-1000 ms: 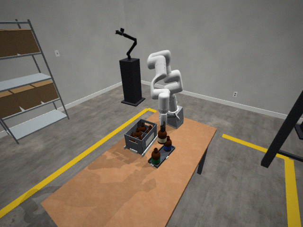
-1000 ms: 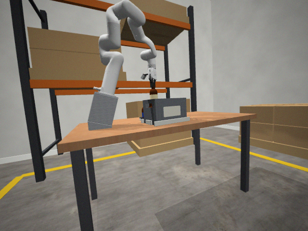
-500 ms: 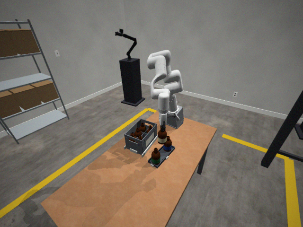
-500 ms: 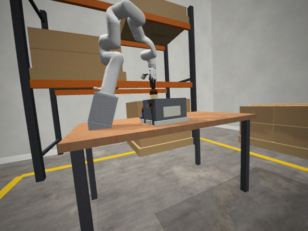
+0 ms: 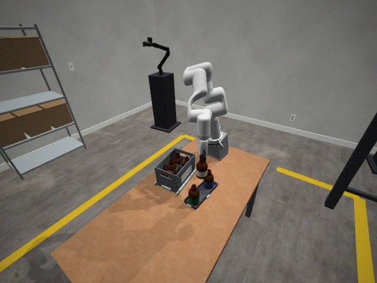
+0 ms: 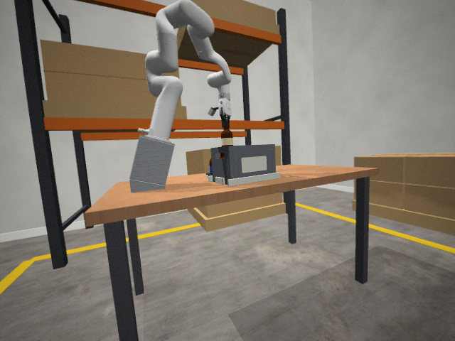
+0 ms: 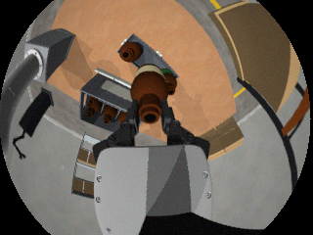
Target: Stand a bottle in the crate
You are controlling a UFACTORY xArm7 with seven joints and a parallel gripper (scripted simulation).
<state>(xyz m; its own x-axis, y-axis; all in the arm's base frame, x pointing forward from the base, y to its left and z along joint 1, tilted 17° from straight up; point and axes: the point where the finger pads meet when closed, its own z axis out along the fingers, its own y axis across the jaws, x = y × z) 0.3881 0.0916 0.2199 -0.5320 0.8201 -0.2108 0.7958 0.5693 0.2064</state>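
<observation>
The bottle is 7 cm below my hand. Also, from my hand: crate: 6 cm behind, 24 cm to the right, 24 cm below; then dark tray: 31 cm below.
</observation>
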